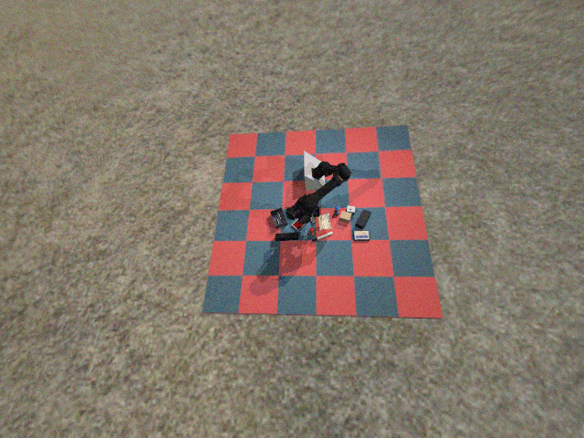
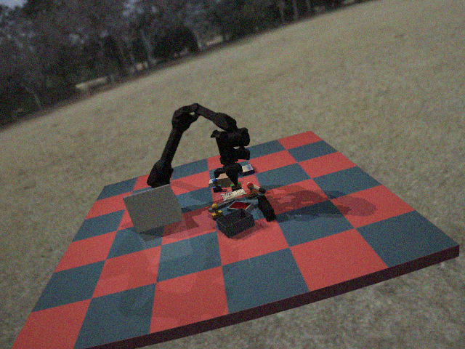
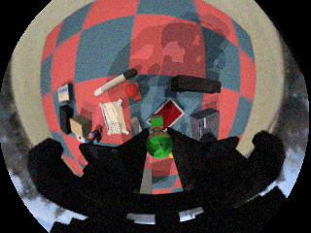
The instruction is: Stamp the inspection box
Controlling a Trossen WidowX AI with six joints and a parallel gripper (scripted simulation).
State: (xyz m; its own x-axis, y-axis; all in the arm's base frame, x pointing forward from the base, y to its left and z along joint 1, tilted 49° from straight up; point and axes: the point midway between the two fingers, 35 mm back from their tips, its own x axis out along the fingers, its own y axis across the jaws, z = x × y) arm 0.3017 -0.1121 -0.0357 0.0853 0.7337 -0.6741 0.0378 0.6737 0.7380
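Right now the card is 12 cm to the left of my gripper tip, 10 cm below it and 1 cm behind it. From my gripper tip the other things lie so: yellow-knobbed stamp (11 cm behind, 8 cm below, 4 cm to the right); then red-knobbed stamp (8 cm below, 6 cm ahead, 4 cm to the left); then ink pad (9 cm below, 3 cm to the right, 1 cm behind).
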